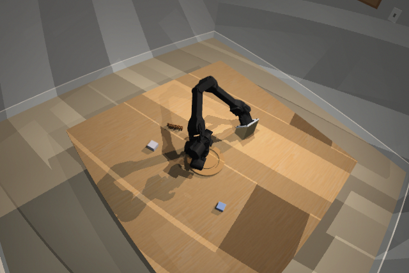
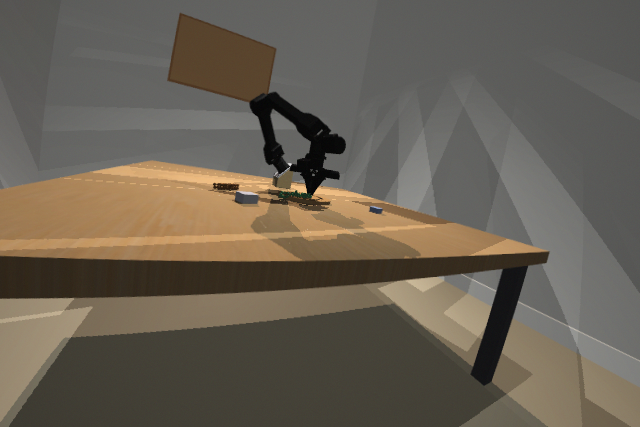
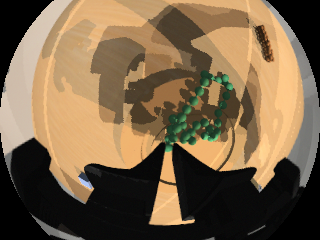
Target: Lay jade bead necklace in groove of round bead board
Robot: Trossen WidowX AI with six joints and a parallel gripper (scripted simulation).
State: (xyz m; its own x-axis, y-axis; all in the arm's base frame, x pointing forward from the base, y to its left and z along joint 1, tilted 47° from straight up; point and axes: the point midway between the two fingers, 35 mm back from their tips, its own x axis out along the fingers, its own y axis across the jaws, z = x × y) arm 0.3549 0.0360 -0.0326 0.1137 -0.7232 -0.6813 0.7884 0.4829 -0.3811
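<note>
Now: gripper tip 4 cm past the round wooden bead board, 1 cm to the left of it and 1 cm above it. From my gripper tip the other things lie so: blue block: 25 cm to the left, 5 cm ahead, 1 cm below; pale grey block: 22 cm to the right, 16 cm ahead, 1 cm below.
</note>
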